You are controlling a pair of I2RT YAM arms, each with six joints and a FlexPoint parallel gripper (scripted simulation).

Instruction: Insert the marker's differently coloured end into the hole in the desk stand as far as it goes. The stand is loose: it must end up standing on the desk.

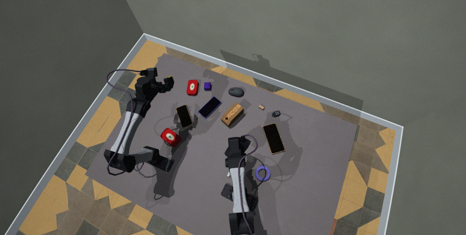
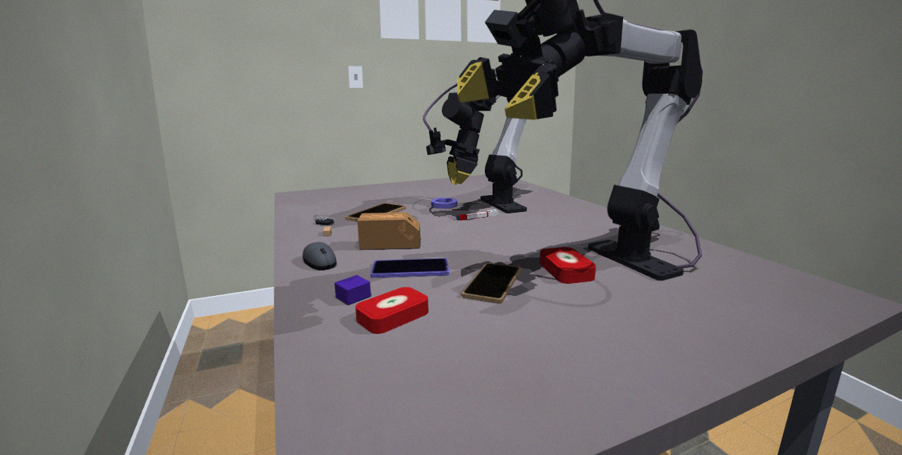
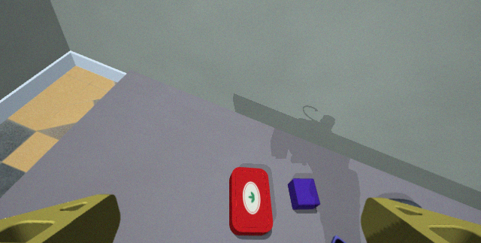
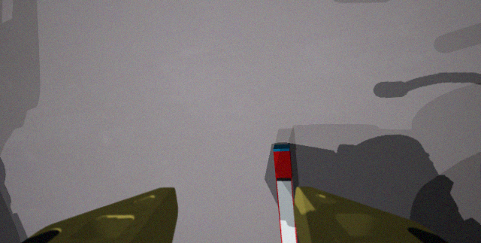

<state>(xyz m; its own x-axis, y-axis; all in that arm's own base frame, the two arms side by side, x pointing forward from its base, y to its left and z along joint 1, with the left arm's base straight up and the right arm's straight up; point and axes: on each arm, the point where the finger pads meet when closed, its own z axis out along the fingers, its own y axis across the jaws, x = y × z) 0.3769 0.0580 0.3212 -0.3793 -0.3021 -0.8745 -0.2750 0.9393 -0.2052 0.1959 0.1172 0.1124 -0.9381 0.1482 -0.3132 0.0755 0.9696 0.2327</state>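
Note:
Now: the marker 6 cm behind my right hand, 1 cm to the right of it and 10 cm below it. From my right hand the other things lie so: key fob (33 cm ahead, 13 cm to the right, 10 cm below); then brown desk stand (22 cm ahead, 11 cm to the left, 8 cm below); then phone (18 cm ahead, 17 cm to the right, 11 cm below).

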